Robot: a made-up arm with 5 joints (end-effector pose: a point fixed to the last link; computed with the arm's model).
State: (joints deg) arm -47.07 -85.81 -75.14 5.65 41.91
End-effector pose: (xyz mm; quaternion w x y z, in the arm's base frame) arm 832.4 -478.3 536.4 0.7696 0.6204 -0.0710 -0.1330
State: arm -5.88 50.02 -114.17 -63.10 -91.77
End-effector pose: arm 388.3 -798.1 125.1 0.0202 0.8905 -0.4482 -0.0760
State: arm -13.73 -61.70 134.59 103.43 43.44
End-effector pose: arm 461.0 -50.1 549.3 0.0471 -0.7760 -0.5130 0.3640
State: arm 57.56 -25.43 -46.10 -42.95 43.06
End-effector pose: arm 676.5 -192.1 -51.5 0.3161 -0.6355 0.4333 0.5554
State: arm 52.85 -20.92 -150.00 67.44 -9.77
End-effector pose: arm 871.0 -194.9 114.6 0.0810 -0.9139 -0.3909 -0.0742
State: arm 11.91 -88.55 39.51 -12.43 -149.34
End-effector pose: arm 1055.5 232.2 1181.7 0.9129 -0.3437 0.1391 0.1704
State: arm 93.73 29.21 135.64 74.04 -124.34
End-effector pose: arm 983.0 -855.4 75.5 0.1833 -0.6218 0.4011 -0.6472
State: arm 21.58 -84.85 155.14 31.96 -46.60
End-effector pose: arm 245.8 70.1 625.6 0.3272 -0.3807 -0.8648 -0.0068
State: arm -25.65 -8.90 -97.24 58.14 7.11
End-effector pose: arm 717.9 -894.2 790.8 0.7690 0.5814 -0.0584 -0.2591
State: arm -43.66 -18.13 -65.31 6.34 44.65
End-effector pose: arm 500.9 -741.6 797.1 0.5671 0.5240 -0.6290 -0.0905
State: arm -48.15 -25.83 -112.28 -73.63 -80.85
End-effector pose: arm 747.5 -666.6 387.8 0.3691 0.9081 -0.0067 -0.1976
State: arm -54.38 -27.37 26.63 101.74 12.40
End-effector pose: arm 898.8 251.3 985.6 0.6190 -0.7639 -0.1306 0.1275
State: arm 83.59 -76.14 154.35 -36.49 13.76
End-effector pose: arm 280.9 -765.2 435.2 0.1548 -0.0696 -0.8615 0.4785
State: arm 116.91 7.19 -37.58 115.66 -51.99
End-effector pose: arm 1049.2 90.6 -277.5 0.5520 0.5276 0.5955 0.2493
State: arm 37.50 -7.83 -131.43 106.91 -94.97
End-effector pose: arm 1048.5 -88.5 419.8 0.4920 0.2961 0.6432 0.5065
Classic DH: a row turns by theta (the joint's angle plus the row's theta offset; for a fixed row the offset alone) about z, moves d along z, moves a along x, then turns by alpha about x. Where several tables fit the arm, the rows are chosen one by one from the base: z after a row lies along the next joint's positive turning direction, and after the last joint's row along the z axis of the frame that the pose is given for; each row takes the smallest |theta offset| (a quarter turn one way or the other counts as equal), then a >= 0, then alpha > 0; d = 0 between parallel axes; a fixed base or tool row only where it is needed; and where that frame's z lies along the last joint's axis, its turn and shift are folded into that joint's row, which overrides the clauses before.
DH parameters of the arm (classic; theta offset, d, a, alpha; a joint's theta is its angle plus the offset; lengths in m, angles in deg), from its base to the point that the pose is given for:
base (fixed): -90 0.489 0.169 -90
joint 1: 0 0.417 0.143 -90
joint 2: 0 -0.263 0.301 -90
joint 3: -72.03 -0.113 0.0708 57.86
joint 4: -31.37 -0.361 0.0088 -143.65
joint 5: -38.84 -0.017 -0.1315 62.45
tool (fixed): 142.59 0.3987 0 0

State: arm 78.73 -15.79 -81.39 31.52 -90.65
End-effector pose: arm 1181.1 -151.3 -97.7 0.2142 0.7678 0.4981 0.3412
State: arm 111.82 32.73 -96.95 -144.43 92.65
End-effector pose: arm 679.5 -67.8 -357.7 0.0457 0.9860 -0.0972 0.1279
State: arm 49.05 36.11 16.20 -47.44 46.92
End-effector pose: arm 49.3 -797.5 -127.8 0.1231 0.2944 -0.9019 -0.2910
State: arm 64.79 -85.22 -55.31 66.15 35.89
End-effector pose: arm 1172.5 -448.8 473.4 0.2905 0.8794 -0.1439 0.3486
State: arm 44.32 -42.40 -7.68 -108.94 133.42
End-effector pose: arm 1209.4 -460.4 749.9 0.7703 0.1191 0.2554 0.5720
